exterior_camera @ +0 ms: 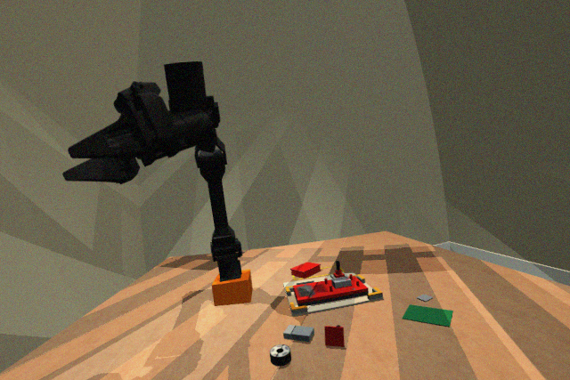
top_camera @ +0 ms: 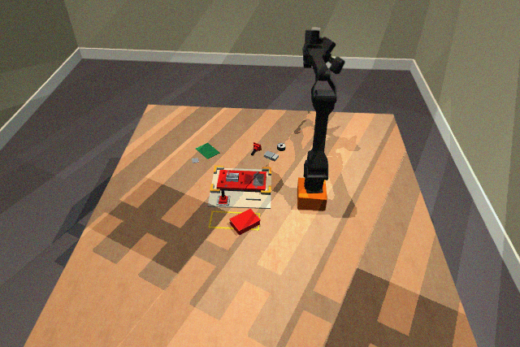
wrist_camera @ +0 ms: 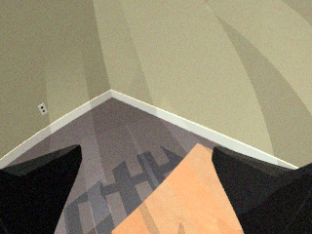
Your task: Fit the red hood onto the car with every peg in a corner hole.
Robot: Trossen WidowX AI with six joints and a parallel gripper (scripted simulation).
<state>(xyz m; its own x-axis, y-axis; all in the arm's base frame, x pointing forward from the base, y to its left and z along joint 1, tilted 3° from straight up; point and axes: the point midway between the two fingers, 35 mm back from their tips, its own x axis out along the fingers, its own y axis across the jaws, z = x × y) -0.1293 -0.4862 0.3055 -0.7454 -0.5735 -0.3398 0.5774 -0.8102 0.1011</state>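
Now: the red hood 60 cm to the left of my gripper tip, 45 cm ahead of it and 36 cm below it. Also, from my gripper tip: wheel: 36 cm below, 25 cm ahead, 16 cm to the left; grey engine block: 48 cm ahead, 38 cm to the left, 35 cm below; white jig: 45 cm ahead, 39 cm to the left, 36 cm below.
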